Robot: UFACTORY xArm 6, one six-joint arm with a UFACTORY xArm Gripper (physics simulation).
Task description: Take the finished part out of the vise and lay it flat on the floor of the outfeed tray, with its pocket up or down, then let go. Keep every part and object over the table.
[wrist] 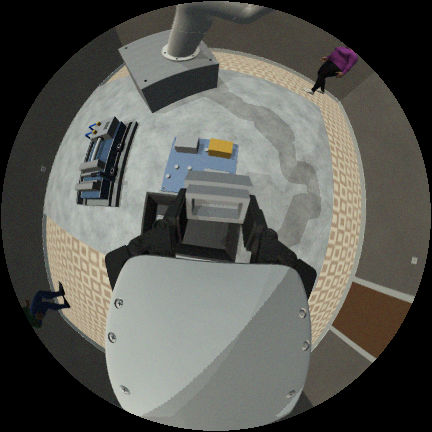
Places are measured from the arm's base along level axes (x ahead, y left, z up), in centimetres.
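Pixels of known places: gripper, fingertip midpoint: (216, 203); arm's base, link origin: (180, 50).
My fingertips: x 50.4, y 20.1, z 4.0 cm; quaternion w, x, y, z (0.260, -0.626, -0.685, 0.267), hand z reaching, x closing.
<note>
For each thing: its top centre in the pictures, then the offset to it from my fingertips. "spot": a spot on its surface instead.
- light grey block, top centre: (218, 192) dx -0.6, dy -0.1, dz +2.4 cm
- dark outfeed tray, surface spot: (207, 241) spot: dx +7.1, dy +0.5, dz -21.9 cm
- small light shape, top centre: (166, 223) dx +4.3, dy -9.8, dz -18.5 cm
- grey vise, top centre: (89, 152) dx -11.3, dy -39.0, dz -13.2 cm
- blue plate, top centre: (200, 164) dx -12.6, dy -5.0, dz -22.3 cm
- yellow block, top centre: (220, 144) dx -17.6, dy -0.6, dz -18.8 cm
My gripper (216, 203) is shut on the finished part, a light grey block (218, 179) with a rectangular pocket facing the camera. The fingers clasp its two ends, and the part hangs above the table. The dark outfeed tray (207, 241) shows below and behind the part and fingers, which hide much of it. A small light shape (160, 217) shows inside the tray at its left, partly hidden by the left finger. The blue and grey vise (104, 150) stands at the left, apart from the gripper. The part's height over the tray is hard to tell.
A blue plate (191, 163) with small pegs, a grey block (187, 145) and a yellow block (220, 148) lies beyond the tray. The arm's grey base box (182, 80) stands at the back. The table's right edge borders a patterned floor (346, 170).
</note>
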